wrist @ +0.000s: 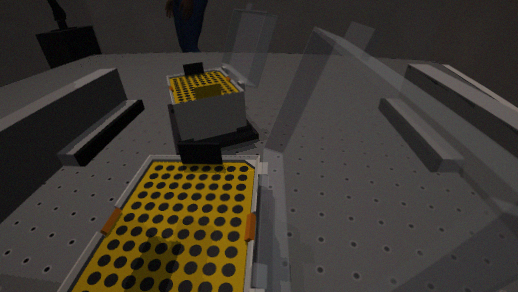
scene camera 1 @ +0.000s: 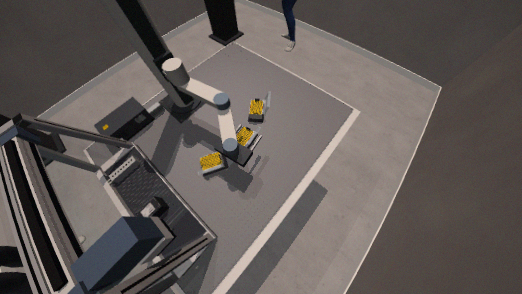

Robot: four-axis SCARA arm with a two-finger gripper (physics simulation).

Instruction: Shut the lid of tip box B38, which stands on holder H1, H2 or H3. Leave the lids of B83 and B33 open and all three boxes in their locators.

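Places are measured from the arm's base along level axes (x right, y ahead, z up), in millimetres.
Pixels of known places: gripper, fingertip midpoint: (wrist: pixel 256 85) (scene camera 1: pixel 251 130); arm's base, origin of the base link: (scene camera 1: pixel 185 100).
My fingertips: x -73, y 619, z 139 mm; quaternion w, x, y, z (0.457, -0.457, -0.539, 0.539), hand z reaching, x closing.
Observation:
For each thing: its middle in the pictures, then the offset to it from my fingertips. "*": a spot on its surface instead. Level surfaces: height alone.
- middle box, body centre: (wrist: pixel 174 218) (scene camera 1: pixel 243 135) dx +32, dy -39, dz -62 mm
- dark locator, surface spot: (wrist: pixel 251 134) * dx -145, dy -46, dz -118 mm
- third box, body centre: (scene camera 1: pixel 210 160) dx +268, dy -71, dz -62 mm
- dark control box, surface spot: (scene camera 1: pixel 124 119) * dx +457, dy -689, dz -11 mm
- framed dark tray, its level: dz -77 mm
Three tip boxes with yellow racks show; no label is readable, so I cannot tell which is B38. The middle box (scene camera 1: pixel 245 134) (wrist: pixel 185 220) lies low between the fingers in the wrist view. Its clear lid (wrist: pixel 297 92) stands open, leaning right toward the right finger; contact cannot be told. The far box (scene camera 1: pixel 256 107) (wrist: pixel 207 117) sits on a dark locator (wrist: pixel 251 134), its clear lid (scene camera 1: pixel 268 101) (wrist: pixel 250 45) standing open. The third box (scene camera 1: pixel 211 161) is at the lower left of the arm's end; its lid is unclear. My gripper (scene camera 1: pixel 248 137) (wrist: pixel 256 85) is open, with nothing gripped.
The arm (scene camera 1: pixel 226 125) reaches over the middle box from its column. A dark control box (scene camera 1: pixel 124 119) stands beside the column base. A framed dark tray (scene camera 1: pixel 150 186) is at the lower left. A person (scene camera 1: pixel 289 22) (wrist: pixel 187 22) and a black pedestal (scene camera 1: pixel 222 20) (wrist: pixel 70 45) are at the back.

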